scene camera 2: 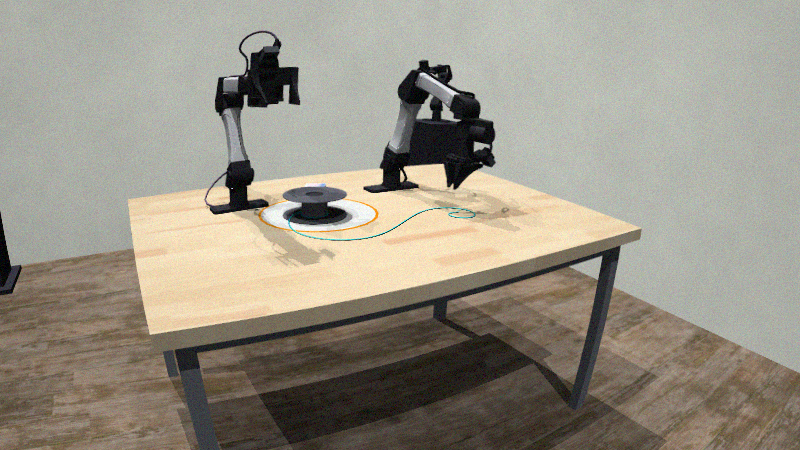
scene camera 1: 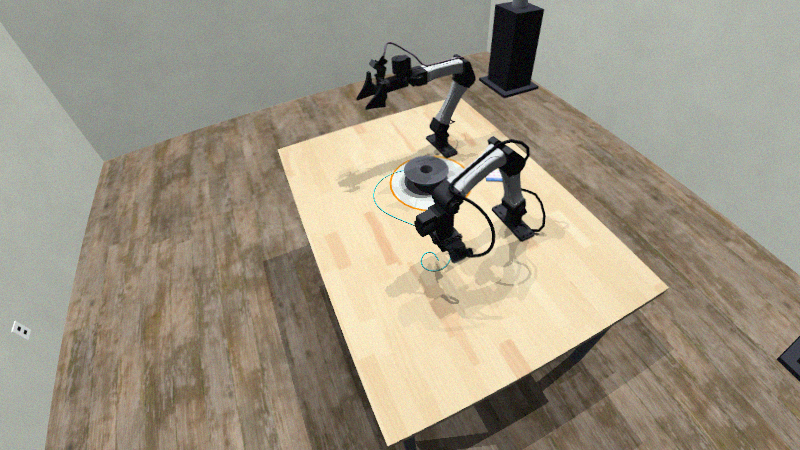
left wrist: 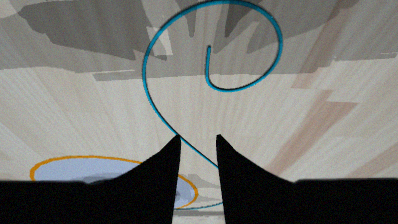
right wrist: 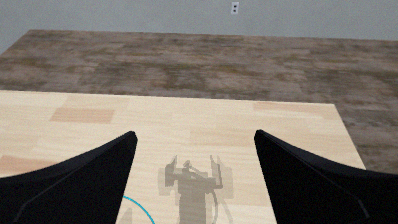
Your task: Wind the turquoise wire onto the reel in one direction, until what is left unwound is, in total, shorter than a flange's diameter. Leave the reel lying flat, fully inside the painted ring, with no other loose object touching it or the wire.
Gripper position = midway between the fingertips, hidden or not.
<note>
I see my left gripper (scene camera 2: 451, 188), my right gripper (scene camera 2: 283, 103) and a dark reel (scene camera 2: 318, 196).
The dark reel also shows in scene camera 1 (scene camera 1: 434, 169). My left gripper shows as well in the left wrist view (left wrist: 198, 137). My right gripper shows as well in scene camera 1 (scene camera 1: 360, 103) and in the right wrist view (right wrist: 195, 133). The right wrist view does not show the dark reel: it is out of frame.
</note>
